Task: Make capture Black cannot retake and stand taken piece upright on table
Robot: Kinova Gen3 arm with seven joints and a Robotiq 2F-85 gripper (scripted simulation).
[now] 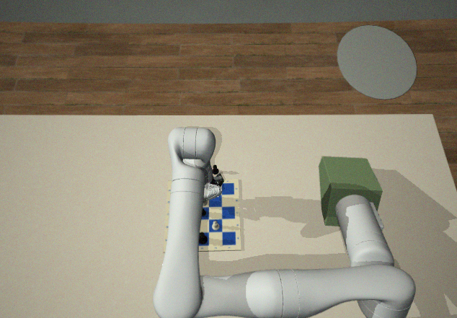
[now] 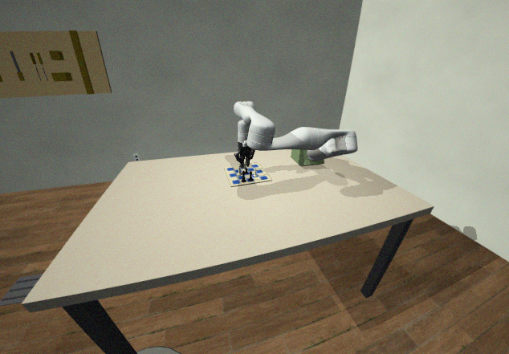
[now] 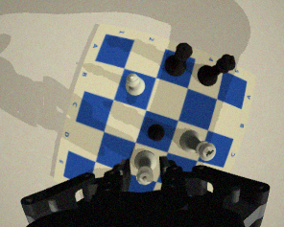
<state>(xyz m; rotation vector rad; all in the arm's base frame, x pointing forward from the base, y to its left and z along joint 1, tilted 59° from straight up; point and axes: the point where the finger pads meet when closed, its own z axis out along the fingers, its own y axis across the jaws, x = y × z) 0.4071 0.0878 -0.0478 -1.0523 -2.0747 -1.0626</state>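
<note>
Right now my hand is 4 cm to the right of the blue-and-cream chessboard and 4 cm above it. The rest, counted from my hand: white piece: 7 cm to the left, 5 cm behind, 2 cm below.
</note>
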